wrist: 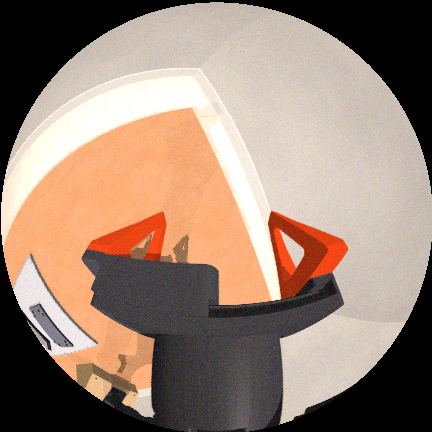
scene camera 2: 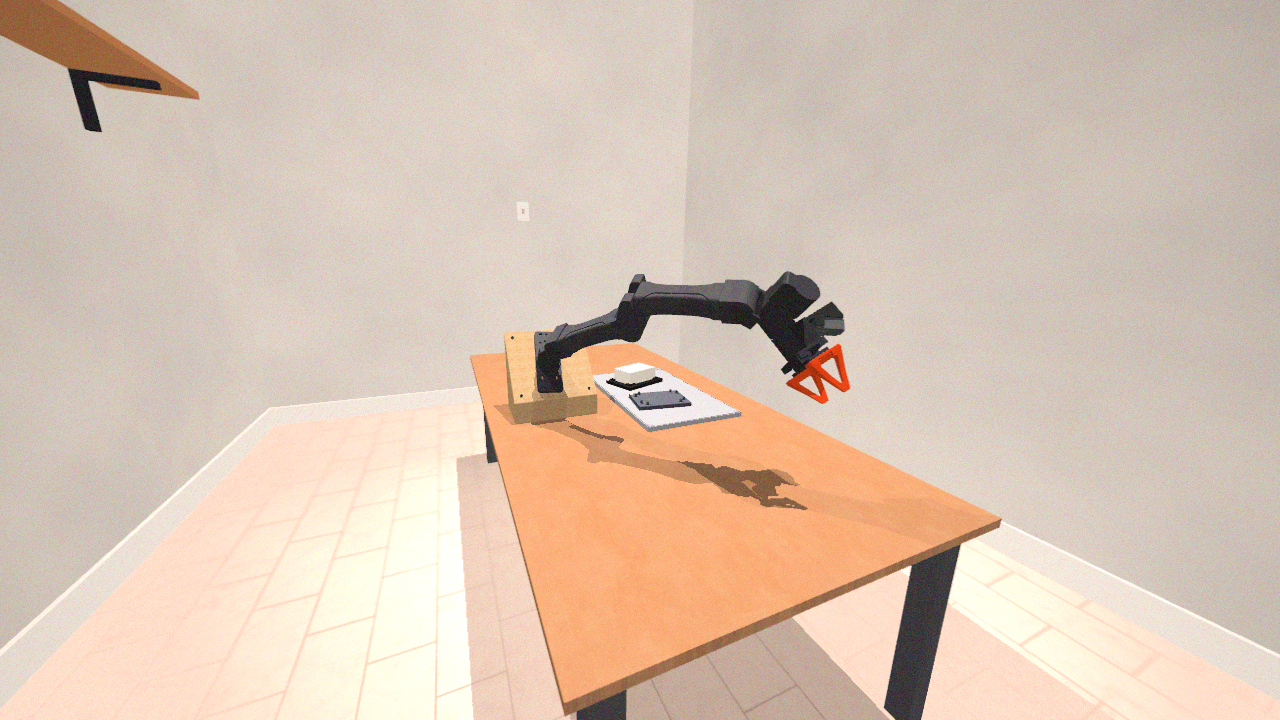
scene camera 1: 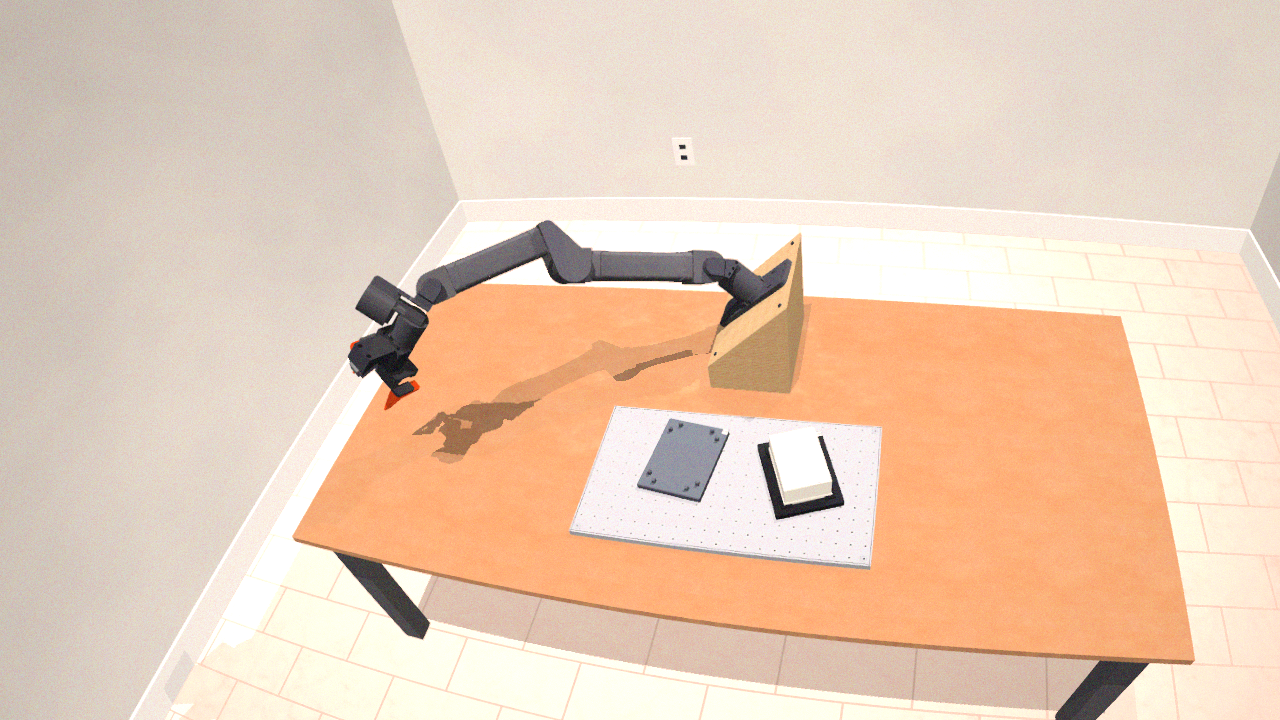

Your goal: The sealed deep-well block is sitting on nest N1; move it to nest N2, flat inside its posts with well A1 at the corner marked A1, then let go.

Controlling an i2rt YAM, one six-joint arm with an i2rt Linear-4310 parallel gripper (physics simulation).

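Places are measured from the arm's base along level axes (x right, y back, z down), in centimetres.
Where they show: gripper, fingertip midpoint: (wrist: 216, 216) (scene camera 2: 835, 396) (scene camera 1: 370, 390); arm's base, link origin: (scene camera 2: 548, 361) (scene camera 1: 756, 295).
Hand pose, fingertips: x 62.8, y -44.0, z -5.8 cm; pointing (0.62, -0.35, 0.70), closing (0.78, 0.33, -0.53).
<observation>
Things, the pixels of their top centre, and the offset from my fingertips. Level surfaces: height alone.
- white deep-well block, top centre: (scene camera 1: 799, 457) (scene camera 2: 634, 367) dx -77.8, dy +12.3, dz +13.7 cm
- grey nest, top centre: (scene camera 1: 683, 453) (scene camera 2: 659, 394) dx -56.4, dy +11.5, dz +16.9 cm
- pale perforated board, top centre: (scene camera 1: 731, 479) (scene camera 2: 655, 391) dx -65.9, dy +9.1, dz +19.0 cm
- wooden table, surface height: dz +20.4 cm
The white deep-well block (scene camera 1: 799, 461) (scene camera 2: 634, 372) sits on the black nest (scene camera 1: 787, 511) (scene camera 2: 616, 384); its well A1 cannot be made out. The grey nest (scene camera 1: 684, 461) (scene camera 2: 660, 399) (wrist: 51, 327) is bare, with several small dark posts near its corners and a small pale mark at its back right corner in scene camera 1. No nest label is readable. My gripper (scene camera 1: 371, 386) (scene camera 2: 835, 396) (wrist: 216, 216) is open and empty, its orange fingers wide apart. It hangs above the table's left end in scene camera 1, well away from both nests.
Both nests are on a pale perforated board (scene camera 1: 742, 537) (scene camera 2: 689, 419) (wrist: 75, 340) on the wooden table (scene camera 1: 984, 447) (scene camera 2: 644, 573) (wrist: 115, 175). The arm's wedge-shaped wooden mount (scene camera 1: 756, 367) (scene camera 2: 537, 410) stands behind the board. A wall shelf (scene camera 2: 107, 44) shows at upper left in scene camera 2.
</observation>
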